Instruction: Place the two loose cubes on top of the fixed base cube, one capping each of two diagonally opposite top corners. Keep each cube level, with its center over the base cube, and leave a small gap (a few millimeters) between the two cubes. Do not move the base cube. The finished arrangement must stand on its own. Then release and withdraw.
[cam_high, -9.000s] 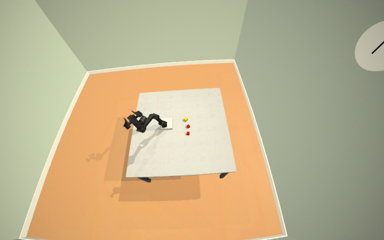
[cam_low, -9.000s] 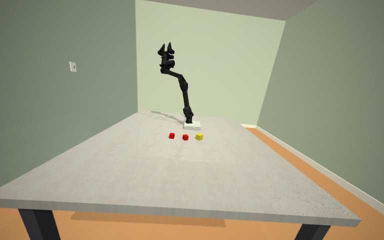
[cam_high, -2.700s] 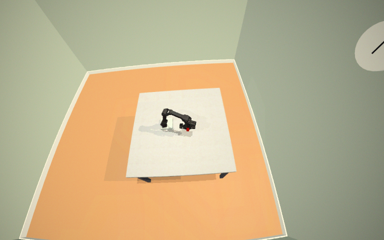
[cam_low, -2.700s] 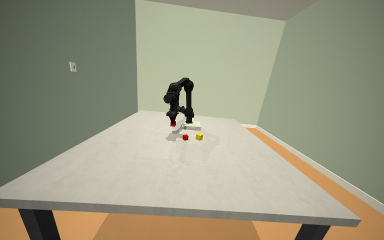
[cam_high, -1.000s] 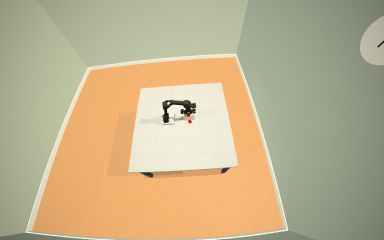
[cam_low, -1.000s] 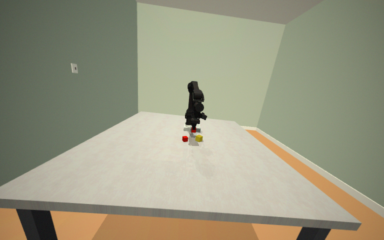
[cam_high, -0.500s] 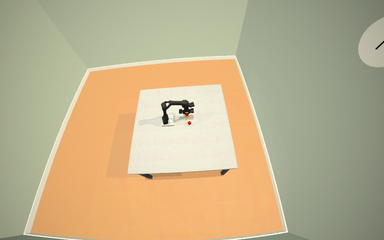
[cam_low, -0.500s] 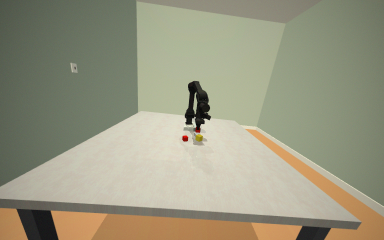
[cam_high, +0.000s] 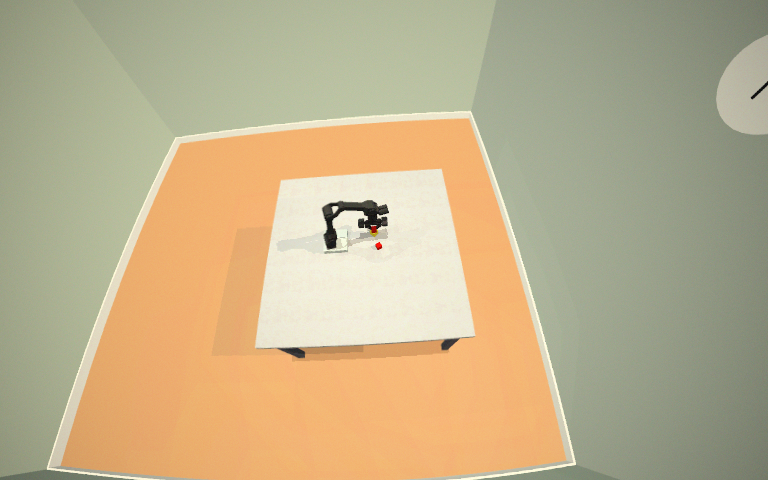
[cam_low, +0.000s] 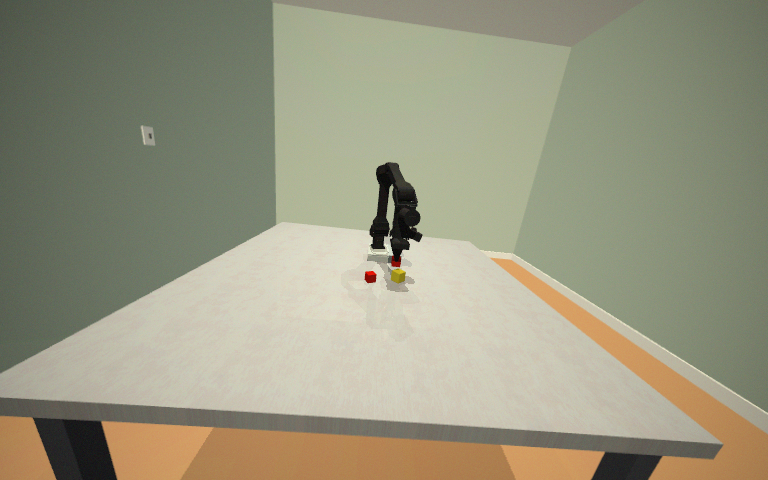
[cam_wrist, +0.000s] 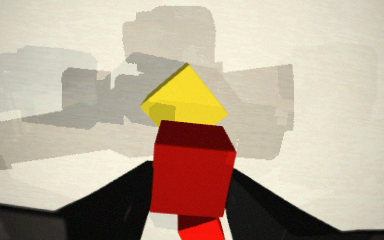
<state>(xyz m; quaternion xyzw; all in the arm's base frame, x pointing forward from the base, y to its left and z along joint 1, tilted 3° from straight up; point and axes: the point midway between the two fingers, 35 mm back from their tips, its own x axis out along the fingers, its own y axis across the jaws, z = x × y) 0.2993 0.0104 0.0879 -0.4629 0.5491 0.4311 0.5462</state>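
Now: gripper tip 2 cm to the right of the yellow base cube and 7 cm above it.
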